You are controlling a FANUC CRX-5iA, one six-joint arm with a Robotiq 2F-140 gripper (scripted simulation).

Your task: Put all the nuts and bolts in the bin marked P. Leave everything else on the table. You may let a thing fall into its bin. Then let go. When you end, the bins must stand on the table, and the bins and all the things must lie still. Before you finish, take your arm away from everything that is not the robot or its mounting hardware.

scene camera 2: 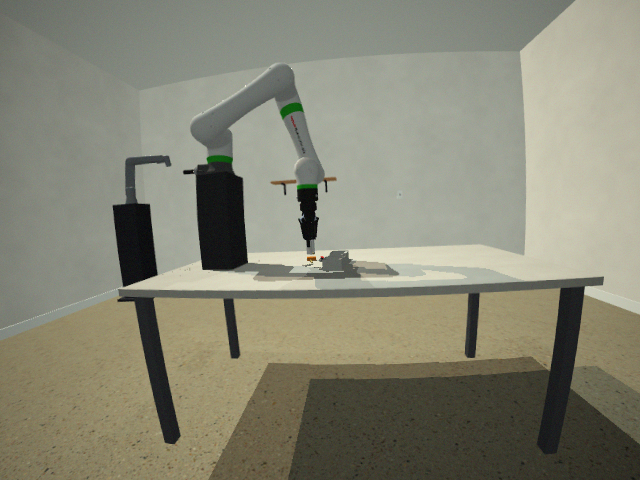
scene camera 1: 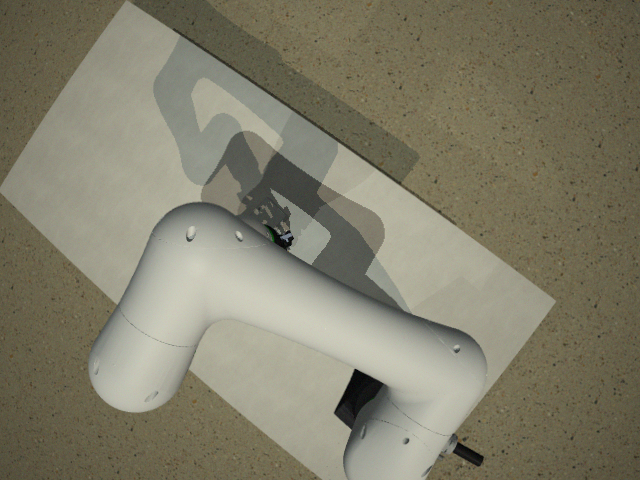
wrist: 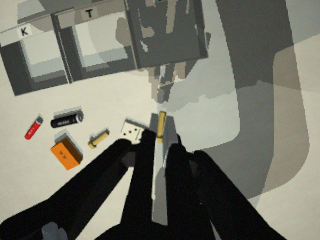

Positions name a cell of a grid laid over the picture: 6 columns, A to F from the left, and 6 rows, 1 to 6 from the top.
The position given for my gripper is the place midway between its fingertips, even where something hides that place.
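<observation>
Visible: my gripper (scene camera 2: C4). Gripper also in the wrist view (wrist: D4).
</observation>
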